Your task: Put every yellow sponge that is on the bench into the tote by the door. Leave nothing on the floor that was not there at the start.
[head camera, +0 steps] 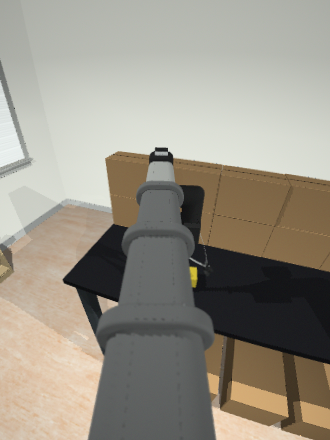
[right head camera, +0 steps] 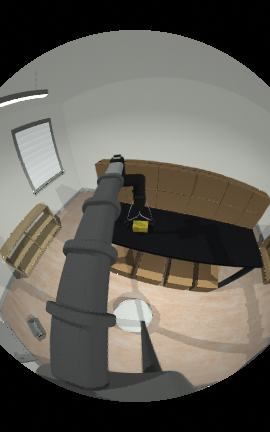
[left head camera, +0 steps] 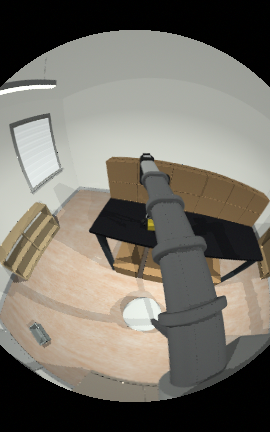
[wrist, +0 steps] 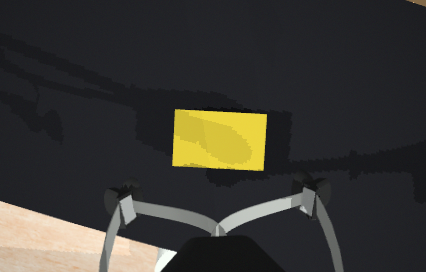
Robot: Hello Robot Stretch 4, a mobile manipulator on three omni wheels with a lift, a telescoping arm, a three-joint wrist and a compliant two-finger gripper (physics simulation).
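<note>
A yellow sponge lies flat on the black bench. My gripper is open and empty, its fingertips spread wider than the sponge. It points down over the bench; in the wrist view the sponge shows just beyond the fingertips, centred between them. The exact height gap cannot be told. The arm partly hides the sponge in the head view. A small grey open tote stands on the floor at the lower left; its inside is too small to read.
Brown boxes stand in a row behind the bench, and brown open boxes sit beneath it. A round white object is on the floor before the bench. A wooden shelf unit stands at the left wall.
</note>
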